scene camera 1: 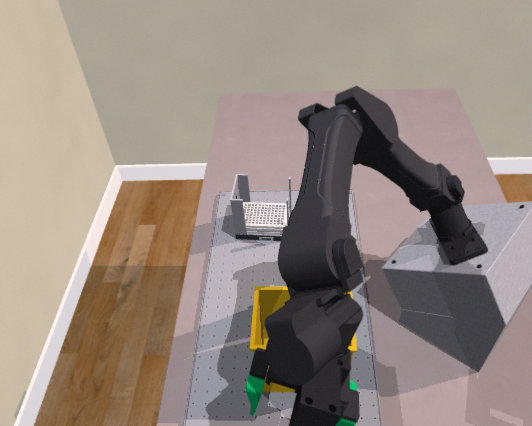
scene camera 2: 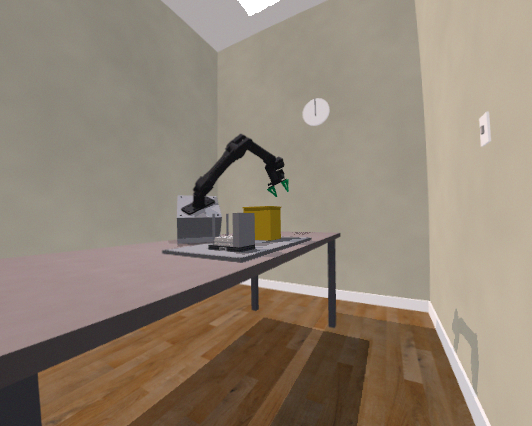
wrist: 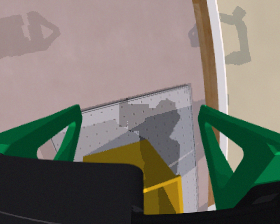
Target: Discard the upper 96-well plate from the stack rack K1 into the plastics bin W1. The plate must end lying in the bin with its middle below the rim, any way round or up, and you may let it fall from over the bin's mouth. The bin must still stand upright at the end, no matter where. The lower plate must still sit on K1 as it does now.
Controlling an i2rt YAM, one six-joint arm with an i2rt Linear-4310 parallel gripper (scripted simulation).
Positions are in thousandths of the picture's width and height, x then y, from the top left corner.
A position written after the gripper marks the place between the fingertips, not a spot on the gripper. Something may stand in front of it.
Note:
In view: the gripper (wrist: 502,498) and a yellow plastics bin W1 (scene camera 1: 503,705).
The yellow plastics bin W1 shows as well in scene camera 2 (scene camera 2: 503,513) and in the wrist view (wrist: 559,770).

